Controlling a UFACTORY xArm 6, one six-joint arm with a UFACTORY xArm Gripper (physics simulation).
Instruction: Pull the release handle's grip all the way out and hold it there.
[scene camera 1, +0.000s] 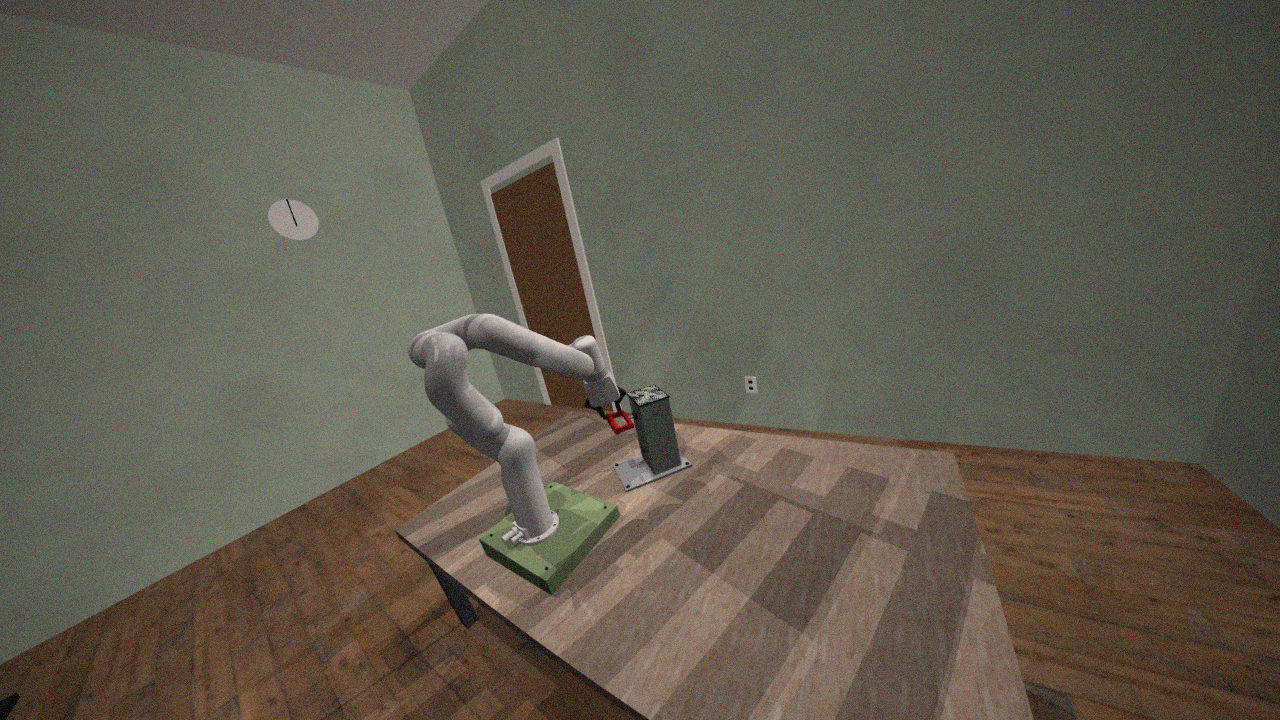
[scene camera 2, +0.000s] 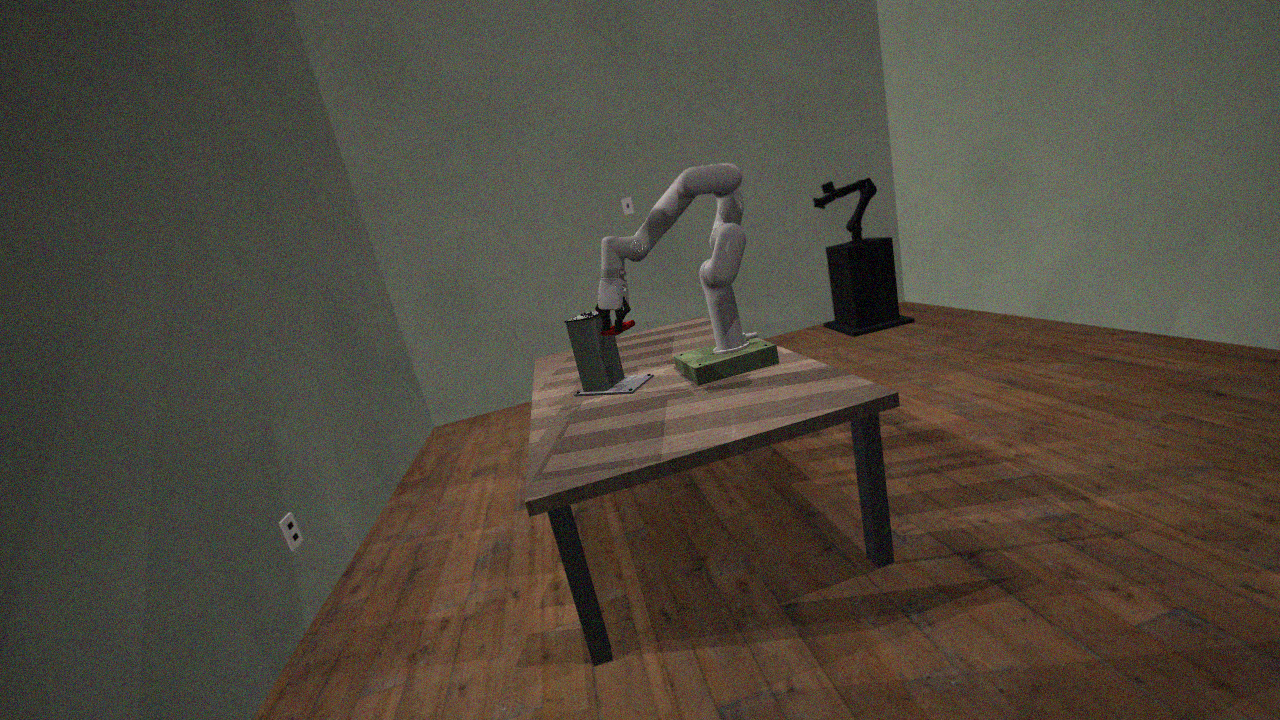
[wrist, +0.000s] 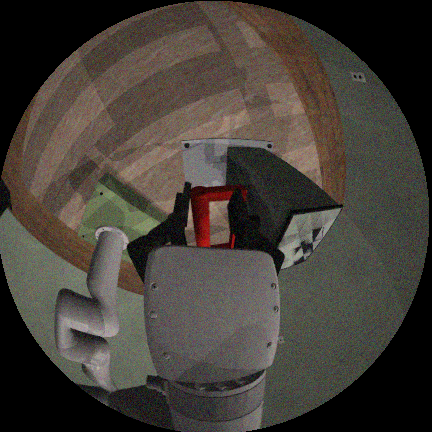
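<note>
The release handle is a red rectangular loop; its grip bar (scene camera 1: 612, 423) (scene camera 2: 628, 324) (wrist: 201, 220) stands out sideways from the upper part of a tall dark grey-green housing (scene camera 1: 657, 438) (scene camera 2: 587, 355) (wrist: 270, 185). There is a gap between bar and housing. My gripper (scene camera 1: 610, 412) (scene camera 2: 612, 327) (wrist: 210, 193) points down at the loop with its fingers partly apart. In the wrist view, one finger is close along the bar's outer side and the other is on the housing side, with a visible gap to the bar. My gripper's body hides the loop's near end.
The housing stands on a light grey plate (scene camera 1: 630, 472) (scene camera 2: 633, 385) (wrist: 200, 167) on the wooden table (scene camera 1: 662, 573) (scene camera 2: 617, 438) (wrist: 165, 95). The arm's green base block (scene camera 1: 572, 528) (scene camera 2: 729, 360) (wrist: 107, 210) is nearby. A dark arm on a black pedestal (scene camera 2: 861, 282) stands beyond the table.
</note>
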